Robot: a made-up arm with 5 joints.
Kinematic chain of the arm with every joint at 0, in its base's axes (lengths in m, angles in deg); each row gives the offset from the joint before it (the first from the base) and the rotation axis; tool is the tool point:
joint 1: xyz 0 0 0.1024 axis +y
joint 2: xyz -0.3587 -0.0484 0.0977 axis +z
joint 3: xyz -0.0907 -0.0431 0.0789 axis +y
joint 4: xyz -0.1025 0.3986 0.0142 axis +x
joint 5: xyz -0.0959 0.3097 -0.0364 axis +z
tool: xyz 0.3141 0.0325 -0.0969
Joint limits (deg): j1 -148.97..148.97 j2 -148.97..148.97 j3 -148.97..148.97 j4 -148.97..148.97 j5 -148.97..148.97
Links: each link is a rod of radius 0.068 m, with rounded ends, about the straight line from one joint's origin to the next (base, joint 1, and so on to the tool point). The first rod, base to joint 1, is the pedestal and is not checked.
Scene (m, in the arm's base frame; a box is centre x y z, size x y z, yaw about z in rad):
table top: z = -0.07
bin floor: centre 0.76 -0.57 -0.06 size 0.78 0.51 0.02 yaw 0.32
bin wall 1: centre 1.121 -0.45 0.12 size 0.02 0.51 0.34 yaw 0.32
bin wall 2: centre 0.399 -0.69 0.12 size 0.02 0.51 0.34 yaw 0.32
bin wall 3: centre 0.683 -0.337 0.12 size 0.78 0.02 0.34 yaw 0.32
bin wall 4: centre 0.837 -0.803 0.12 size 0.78 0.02 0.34 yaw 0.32
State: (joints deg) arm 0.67 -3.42 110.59 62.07 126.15
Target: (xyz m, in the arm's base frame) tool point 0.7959 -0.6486 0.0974
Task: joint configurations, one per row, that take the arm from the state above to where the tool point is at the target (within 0.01 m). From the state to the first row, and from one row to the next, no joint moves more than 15 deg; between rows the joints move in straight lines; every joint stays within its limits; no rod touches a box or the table.
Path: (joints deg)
1: 12.42 9.36 109.11 48.46 128.43
2: 24.17 22.14 107.64 34.85 130.71
3: 35.92 34.92 106.16 21.23 133.00
4: 47.67 47.70 104.69 7.62 135.28
5: 59.42 60.48 103.21 -5.99 137.56
6: 71.17 73.26 101.73 -19.60 139.84
7: 82.92 86.04 100.26 -33.22 142.12
8: 94.67 98.82 98.78 -46.83 144.41
9: 106.41 111.60 97.31 -60.44 146.69
10: 118.16 124.38 95.83 -74.05 148.97

